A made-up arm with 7 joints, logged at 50 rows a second.
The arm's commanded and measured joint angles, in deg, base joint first. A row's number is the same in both.
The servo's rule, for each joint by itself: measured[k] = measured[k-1] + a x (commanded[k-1-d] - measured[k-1]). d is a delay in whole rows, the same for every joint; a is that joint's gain. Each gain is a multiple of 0.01, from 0.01 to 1. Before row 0 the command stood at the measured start. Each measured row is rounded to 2 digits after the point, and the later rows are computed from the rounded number. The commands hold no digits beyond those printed.
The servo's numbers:
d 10
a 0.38 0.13 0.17 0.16 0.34 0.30 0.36
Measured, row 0:
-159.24 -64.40 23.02 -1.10 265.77 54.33 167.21
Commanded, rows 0 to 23:
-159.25 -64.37 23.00 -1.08 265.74 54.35 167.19
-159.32 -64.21 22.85 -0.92 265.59 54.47 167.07
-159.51 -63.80 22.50 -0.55 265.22 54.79 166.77
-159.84 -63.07 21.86 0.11 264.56 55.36 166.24
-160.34 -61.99 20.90 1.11 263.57 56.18 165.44
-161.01 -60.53 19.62 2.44 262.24 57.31 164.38
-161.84 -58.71 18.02 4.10 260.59 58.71 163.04
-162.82 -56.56 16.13 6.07 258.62 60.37 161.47
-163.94 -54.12 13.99 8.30 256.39 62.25 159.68
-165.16 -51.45 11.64 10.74 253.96 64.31 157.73
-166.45 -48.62 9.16 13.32 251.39 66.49 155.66
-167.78 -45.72 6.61 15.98 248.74 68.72 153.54
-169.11 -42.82 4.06 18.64 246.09 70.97 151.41
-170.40 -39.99 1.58 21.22 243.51 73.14 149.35
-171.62 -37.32 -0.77 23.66 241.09 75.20 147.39
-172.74 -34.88 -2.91 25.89 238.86 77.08 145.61
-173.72 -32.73 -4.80 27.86 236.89 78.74 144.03
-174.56 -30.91 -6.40 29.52 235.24 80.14 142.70
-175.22 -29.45 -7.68 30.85 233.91 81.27 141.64
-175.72 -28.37 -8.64 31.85 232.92 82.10 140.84
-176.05 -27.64 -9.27 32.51 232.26 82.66 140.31
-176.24 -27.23 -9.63 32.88 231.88 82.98 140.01
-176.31 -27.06 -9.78 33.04 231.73 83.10 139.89
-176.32 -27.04 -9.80 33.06 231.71 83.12 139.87
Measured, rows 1 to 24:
-159.24 -64.40 23.02 -1.10 265.77 54.33 167.21
-159.24 -64.40 23.02 -1.10 265.77 54.33 167.21
-159.24 -64.40 23.02 -1.10 265.77 54.33 167.21
-159.24 -64.40 23.02 -1.10 265.77 54.33 167.21
-159.24 -64.40 23.02 -1.10 265.77 54.33 167.21
-159.24 -64.40 23.02 -1.10 265.77 54.33 167.21
-159.24 -64.40 23.02 -1.10 265.77 54.33 167.21
-159.24 -64.40 23.02 -1.10 265.77 54.33 167.21
-159.24 -64.40 23.02 -1.10 265.77 54.33 167.21
-159.24 -64.40 23.02 -1.10 265.77 54.33 167.21
-159.24 -64.40 23.02 -1.10 265.76 54.34 167.20
-159.27 -64.38 22.99 -1.07 265.70 54.38 167.15
-159.36 -64.30 22.91 -0.99 265.54 54.50 167.01
-159.54 -64.14 22.73 -0.81 265.21 54.76 166.73
-159.84 -63.86 22.42 -0.50 264.65 55.19 166.27
-160.28 -63.43 21.94 -0.03 263.83 55.83 165.59
-160.87 -62.82 21.27 0.63 262.73 56.69 164.67
-161.61 -62.01 20.40 1.50 261.33 57.79 163.52
-162.50 -60.98 19.31 2.59 259.65 59.13 162.14
-163.51 -59.74 18.01 3.89 257.72 60.68 160.55
-164.63 -58.29 16.51 5.40 255.57 62.42 158.79
-165.83 -56.66 14.83 7.09 253.25 64.31 156.90
-167.08 -54.86 13.00 8.94 250.82 66.31 154.92
-168.34 -52.93 11.06 10.90 248.33 68.36 152.91

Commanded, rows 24 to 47:
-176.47 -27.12 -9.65 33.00 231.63 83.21 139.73
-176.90 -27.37 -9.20 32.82 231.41 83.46 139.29
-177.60 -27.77 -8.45 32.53 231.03 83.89 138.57
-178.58 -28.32 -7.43 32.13 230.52 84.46 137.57
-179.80 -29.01 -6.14 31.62 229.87 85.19 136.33
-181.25 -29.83 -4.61 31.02 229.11 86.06 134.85
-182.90 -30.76 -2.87 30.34 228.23 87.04 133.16
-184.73 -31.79 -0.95 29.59 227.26 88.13 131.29
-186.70 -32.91 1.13 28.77 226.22 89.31 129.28
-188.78 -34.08 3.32 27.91 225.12 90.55 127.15
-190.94 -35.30 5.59 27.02 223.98 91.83 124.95
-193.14 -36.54 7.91 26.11 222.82 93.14 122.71
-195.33 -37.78 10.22 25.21 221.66 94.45 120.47
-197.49 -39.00 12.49 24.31 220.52 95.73 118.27
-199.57 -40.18 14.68 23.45 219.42 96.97 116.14
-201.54 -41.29 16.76 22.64 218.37 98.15 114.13
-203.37 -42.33 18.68 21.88 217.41 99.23 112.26
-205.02 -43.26 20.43 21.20 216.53 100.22 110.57
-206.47 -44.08 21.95 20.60 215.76 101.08 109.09
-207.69 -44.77 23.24 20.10 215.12 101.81 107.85
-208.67 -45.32 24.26 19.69 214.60 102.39 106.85
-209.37 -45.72 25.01 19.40 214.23 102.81 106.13
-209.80 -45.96 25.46 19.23 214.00 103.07 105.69
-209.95 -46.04 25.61 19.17 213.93 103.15 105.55
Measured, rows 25 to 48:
-169.59 -50.90 9.05 12.94 245.87 70.41 150.92
-170.79 -48.82 7.02 15.01 243.49 72.41 149.01
-171.90 -46.73 5.01 17.07 241.25 74.31 147.22
-172.91 -44.67 3.07 19.06 239.21 76.06 145.59
-173.79 -42.69 1.24 20.95 237.41 77.62 144.17
-174.52 -40.83 -0.44 22.69 235.88 78.96 142.97
-175.10 -39.12 -1.94 24.26 234.65 80.07 142.01
-175.53 -37.57 -3.25 25.64 233.71 80.94 141.29
-175.83 -36.20 -4.36 26.82 233.04 81.59 140.79
-176.02 -35.01 -5.28 27.82 232.59 82.05 140.46
-176.19 -33.98 -6.02 28.65 232.26 82.40 140.20
-176.46 -33.12 -6.56 29.32 231.97 82.72 139.87
-176.89 -32.42 -6.88 29.83 231.65 83.07 139.40
-177.53 -31.89 -6.97 30.20 231.27 83.49 138.74
-178.39 -31.52 -6.83 30.43 230.79 84.00 137.87
-179.48 -31.30 -6.45 30.52 230.22 84.62 136.78
-180.78 -31.23 -5.84 30.49 229.54 85.35 135.48
-182.28 -31.30 -5.01 30.35 228.76 86.18 133.97
-183.96 -31.51 -3.97 30.10 227.90 87.12 132.28
-185.79 -31.84 -2.73 29.75 226.95 88.15 130.43
-187.75 -32.29 -1.32 29.31 225.94 89.25 128.46
-189.80 -32.84 0.25 28.80 224.88 90.42 126.39
-191.90 -33.48 1.94 28.23 223.79 91.63 124.26
-194.02 -34.20 3.73 27.60 222.68 92.86 122.10

